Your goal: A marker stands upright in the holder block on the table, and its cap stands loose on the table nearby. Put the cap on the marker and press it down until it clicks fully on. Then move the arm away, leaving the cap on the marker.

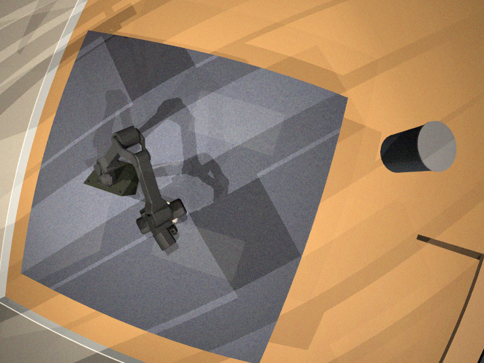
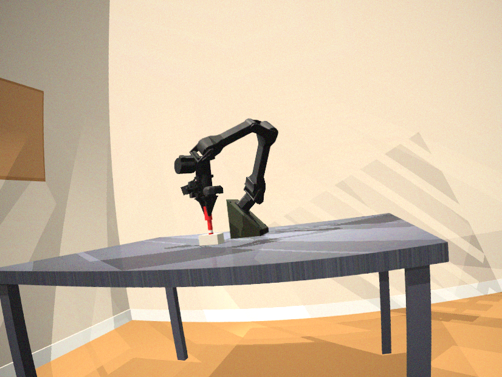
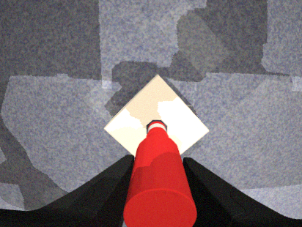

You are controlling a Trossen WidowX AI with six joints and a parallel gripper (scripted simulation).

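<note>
My gripper tip is 8 cm above the holder block. Round my gripper tip: red cap: 1 cm above.
</note>
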